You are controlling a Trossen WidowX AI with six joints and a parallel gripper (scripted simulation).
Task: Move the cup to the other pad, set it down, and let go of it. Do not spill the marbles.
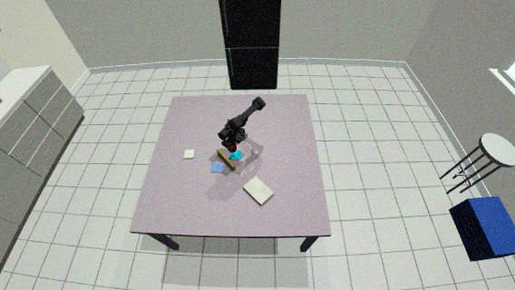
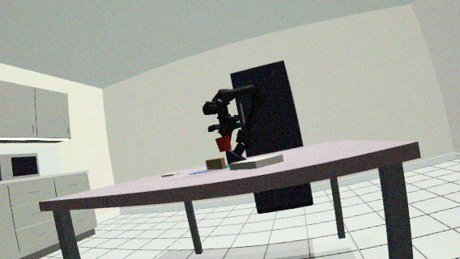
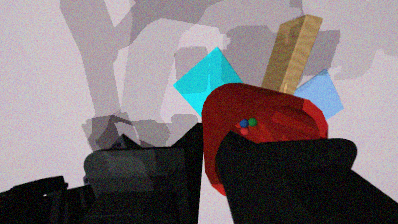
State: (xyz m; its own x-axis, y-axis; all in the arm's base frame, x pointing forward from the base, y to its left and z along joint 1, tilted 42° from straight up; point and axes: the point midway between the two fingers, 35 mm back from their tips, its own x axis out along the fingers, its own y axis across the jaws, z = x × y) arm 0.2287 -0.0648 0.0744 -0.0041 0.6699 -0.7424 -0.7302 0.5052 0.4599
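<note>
Right now my gripper tip is 2 cm short of the cyan pad, 1 cm to the left of it and 12 cm above it. The rest, counted from my gripper tip: red cup 2 cm ahead, 2 cm to the right; wooden bar 7 cm ahead, 8 cm to the right, 10 cm below; light blue pad 12 cm ahead, 14 cm to the right, 12 cm below.
</note>
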